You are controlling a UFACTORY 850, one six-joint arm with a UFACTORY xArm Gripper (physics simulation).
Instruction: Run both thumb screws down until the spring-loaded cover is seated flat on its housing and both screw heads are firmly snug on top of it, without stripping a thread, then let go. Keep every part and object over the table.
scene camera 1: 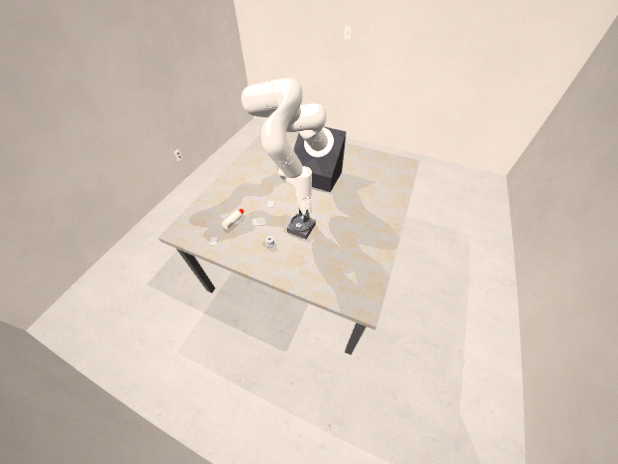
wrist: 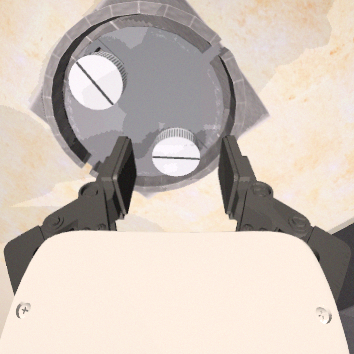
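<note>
The round grey cover (wrist: pixel 160 75) lies inside the ring wall of the dark square housing (scene camera 1: pixel 299 232) (wrist: pixel 254 112). One thumb screw (wrist: pixel 176 157) has a white slotted head and a knurled side; its slot runs nearly level in the wrist view. The other thumb screw (wrist: pixel 96 82) (scene camera 1: pixel 298 225) is at the upper left, its slot diagonal. My gripper (wrist: pixel 176 154) (scene camera 1: pixel 304 216) is open, with one finger on each side of the nearer screw and a gap on both sides. Whether the cover is fully flat cannot be told. The screws' lower parts are hidden by their heads.
On the table (scene camera 1: pixel 280 272), a small white round part (scene camera 1: pixel 270 242) stands left of the housing. A cream bottle (scene camera 1: pixel 232 219) with a red tip lies further left. Thin white pieces (scene camera 1: pixel 258 221) (scene camera 1: pixel 270 204) (scene camera 1: pixel 213 241) lie around them. The black robot base block (scene camera 1: pixel 327 172) is behind.
</note>
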